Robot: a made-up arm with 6 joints.
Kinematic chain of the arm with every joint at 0, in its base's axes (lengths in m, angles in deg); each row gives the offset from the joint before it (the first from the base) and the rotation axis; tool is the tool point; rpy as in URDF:
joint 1: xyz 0 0 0.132 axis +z
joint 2: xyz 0 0 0 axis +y
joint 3: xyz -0.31 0 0.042 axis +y
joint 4: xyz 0.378 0 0.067 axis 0.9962 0 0.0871
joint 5: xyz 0 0 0 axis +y
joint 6: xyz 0.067 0 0.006 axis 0.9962 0 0.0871
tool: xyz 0 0 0 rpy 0 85 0
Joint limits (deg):
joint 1: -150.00..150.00
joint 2: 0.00..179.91
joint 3: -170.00..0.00
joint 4: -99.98..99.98
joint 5: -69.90..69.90
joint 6: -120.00..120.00
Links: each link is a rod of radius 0.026 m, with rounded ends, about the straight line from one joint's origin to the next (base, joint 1, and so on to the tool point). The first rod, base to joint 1, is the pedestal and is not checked.
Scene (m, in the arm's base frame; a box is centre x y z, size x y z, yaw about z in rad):
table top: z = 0
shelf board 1: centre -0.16 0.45 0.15 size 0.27 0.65 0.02 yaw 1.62
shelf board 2: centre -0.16 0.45 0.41 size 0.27 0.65 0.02 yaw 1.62
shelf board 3: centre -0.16 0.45 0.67 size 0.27 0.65 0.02 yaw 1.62
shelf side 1: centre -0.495 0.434 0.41 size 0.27 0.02 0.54 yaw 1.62
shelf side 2: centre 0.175 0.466 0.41 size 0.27 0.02 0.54 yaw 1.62
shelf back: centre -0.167 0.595 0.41 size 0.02 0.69 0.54 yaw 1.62
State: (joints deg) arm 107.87 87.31 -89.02 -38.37 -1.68 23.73
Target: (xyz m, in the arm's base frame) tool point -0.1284 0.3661 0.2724
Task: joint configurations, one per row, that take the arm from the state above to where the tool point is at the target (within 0.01 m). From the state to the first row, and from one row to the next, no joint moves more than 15 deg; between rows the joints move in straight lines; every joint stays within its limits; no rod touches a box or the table.
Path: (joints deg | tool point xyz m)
1: 112.23 74.83 -78.72 -38.35 -0.85 23.73 | -0.1513 0.3684 0.5460
2: 116.59 62.35 -68.41 -38.32 -0.02 23.73 | -0.1470 0.2934 0.5456
3: 120.95 49.86 -58.11 -38.30 0.81 23.73 | -0.1345 0.2253 0.5314
4: 121.01 47.79 -46.03 -37.96 3.12 23.73 | -0.1372 0.2325 0.4462
5: 121.08 45.71 -33.95 -37.63 5.42 23.73 | -0.1327 0.2274 0.3590
6: 121.15 43.63 -21.87 -37.30 7.73 23.73 | -0.1207 0.2102 0.2724
7: 117.36 54.76 -29.87 -37.54 6.58 23.73 | -0.1280 0.2573 0.2827
8: 113.56 65.88 -37.87 -37.79 5.43 23.73 | -0.1310 0.3100 0.2830
9: 109.77 77.01 -45.87 -38.03 4.28 23.73 | -0.1284 0.3661 0.2724

